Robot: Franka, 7 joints.
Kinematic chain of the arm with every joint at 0, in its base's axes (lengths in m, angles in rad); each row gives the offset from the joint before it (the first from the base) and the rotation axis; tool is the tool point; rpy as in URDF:
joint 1: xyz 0 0 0.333 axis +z
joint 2: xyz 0 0 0 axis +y
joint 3: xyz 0 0 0.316 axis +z
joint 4: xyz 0.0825 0 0 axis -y
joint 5: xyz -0.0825 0 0.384 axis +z
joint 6: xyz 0 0 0 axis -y
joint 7: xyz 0.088 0 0 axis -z
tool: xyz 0 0 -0.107 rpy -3.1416 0 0
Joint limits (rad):
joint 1: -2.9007..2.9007
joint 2: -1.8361..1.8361
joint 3: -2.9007..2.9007
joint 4: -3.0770..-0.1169
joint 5: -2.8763..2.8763
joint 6: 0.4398..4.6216
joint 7: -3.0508..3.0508
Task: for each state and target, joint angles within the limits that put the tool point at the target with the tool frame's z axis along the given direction. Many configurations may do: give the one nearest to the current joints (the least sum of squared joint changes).
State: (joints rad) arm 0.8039 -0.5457 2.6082 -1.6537 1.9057 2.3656 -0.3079
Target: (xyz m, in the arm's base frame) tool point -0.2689 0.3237 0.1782 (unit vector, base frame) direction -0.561 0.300 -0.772
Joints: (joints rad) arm 0.3592 -0.5044 2.0497 -2.5309 2.2545 2.5431 -0.3079
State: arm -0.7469 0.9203 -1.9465 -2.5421 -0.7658 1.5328 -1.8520
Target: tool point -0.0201 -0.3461 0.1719 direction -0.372 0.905 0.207
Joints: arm -0.4072 0.9952 -0.9881 -2.2478 -0.0944 1.1749 -1.8520
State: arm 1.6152 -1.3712 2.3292 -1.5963 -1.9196 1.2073 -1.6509
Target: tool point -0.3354 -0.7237 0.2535 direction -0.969 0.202 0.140
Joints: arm 1.4213 -1.1931 2.8023 -0.8755 -1.4495 1.7149 -1.6509
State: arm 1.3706 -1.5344 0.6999 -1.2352 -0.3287 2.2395 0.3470
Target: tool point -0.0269 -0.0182 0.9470 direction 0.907 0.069 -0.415
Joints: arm 0.8193 -1.1268 0.1472 -1.5948 -0.6483 1.4125 0.3470
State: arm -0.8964 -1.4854 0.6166 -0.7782 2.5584 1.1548 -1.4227
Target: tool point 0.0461 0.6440 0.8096 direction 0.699 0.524 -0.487
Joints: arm -1.3932 -1.3147 0.1756 -0.8322 2.0721 1.4283 -1.4227
